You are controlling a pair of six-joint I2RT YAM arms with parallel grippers.
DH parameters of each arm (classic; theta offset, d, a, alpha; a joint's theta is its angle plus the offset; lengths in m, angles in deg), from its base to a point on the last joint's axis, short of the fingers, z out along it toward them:
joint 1: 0 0.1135 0.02 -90
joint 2: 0 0 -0.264 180
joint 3: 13.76 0 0.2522 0
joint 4: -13.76 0 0.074 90
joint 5: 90 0 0 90
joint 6: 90 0.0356 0 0
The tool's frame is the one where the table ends.
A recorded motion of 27 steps. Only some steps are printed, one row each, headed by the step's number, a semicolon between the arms.
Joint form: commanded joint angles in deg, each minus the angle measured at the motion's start. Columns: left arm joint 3, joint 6, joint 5, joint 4, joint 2, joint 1; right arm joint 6, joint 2, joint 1, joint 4, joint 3, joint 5.
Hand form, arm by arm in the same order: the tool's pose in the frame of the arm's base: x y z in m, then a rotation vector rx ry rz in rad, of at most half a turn. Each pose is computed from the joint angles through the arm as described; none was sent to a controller.
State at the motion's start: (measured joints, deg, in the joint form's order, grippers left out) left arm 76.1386 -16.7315 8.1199 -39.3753 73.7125 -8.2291; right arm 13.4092 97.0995 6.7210 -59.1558 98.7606 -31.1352
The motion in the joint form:
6: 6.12 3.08 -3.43 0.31 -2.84 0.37; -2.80 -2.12 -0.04 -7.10 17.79 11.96
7: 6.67 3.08 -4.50 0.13 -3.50 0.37; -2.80 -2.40 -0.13 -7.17 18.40 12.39
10: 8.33 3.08 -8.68 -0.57 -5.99 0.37; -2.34 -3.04 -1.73 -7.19 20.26 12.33
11: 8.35 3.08 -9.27 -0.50 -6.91 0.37; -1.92 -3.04 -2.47 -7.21 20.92 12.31
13: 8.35 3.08 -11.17 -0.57 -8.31 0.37; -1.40 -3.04 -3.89 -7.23 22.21 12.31
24: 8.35 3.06 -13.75 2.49 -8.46 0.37; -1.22 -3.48 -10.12 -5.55 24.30 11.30
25: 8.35 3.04 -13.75 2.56 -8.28 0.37; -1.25 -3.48 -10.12 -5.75 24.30 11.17
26: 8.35 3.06 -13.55 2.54 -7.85 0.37; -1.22 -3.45 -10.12 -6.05 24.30 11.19
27: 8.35 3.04 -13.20 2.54 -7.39 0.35; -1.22 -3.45 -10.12 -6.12 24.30 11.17
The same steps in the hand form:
6: 0.2559 -0.0383 0.4192 -0.0533 2.0664 -0.3163; 0.3216 0.0494 0.4467 -0.0852 2.3585 0.5409
7: 0.2518 -0.0370 0.4247 -0.0636 2.0471 -0.2993; 0.3193 0.0484 0.4510 -0.0824 2.3446 0.5310
10: 0.2358 -0.0322 0.4426 -0.1066 1.9803 -0.2345; 0.3141 0.0389 0.4634 -0.0497 2.3003 0.5210
11: 0.2306 -0.0311 0.4463 -0.1125 1.9616 -0.2271; 0.3135 0.0348 0.4666 -0.0290 2.2890 0.5181
13: 0.2225 -0.0288 0.4513 -0.1335 1.9348 -0.1986; 0.3122 0.0269 0.4727 0.0046 2.2656 0.5090
24: 0.2236 -0.0273 0.4574 -0.1628 1.8736 -0.1659; 0.3084 -0.0062 0.4876 0.0998 2.1796 0.4650
25: 0.2248 -0.0275 0.4569 -0.1631 1.8755 -0.1658; 0.3082 -0.0061 0.4873 0.0989 2.1829 0.4676
26: 0.2273 -0.0280 0.4553 -0.1606 1.8837 -0.1674; 0.3081 -0.0061 0.4867 0.1014 2.1885 0.4681
27: 0.2300 -0.0286 0.4536 -0.1566 1.8925 -0.1722; 0.3080 -0.0061 0.4866 0.1015 2.1896 0.4686

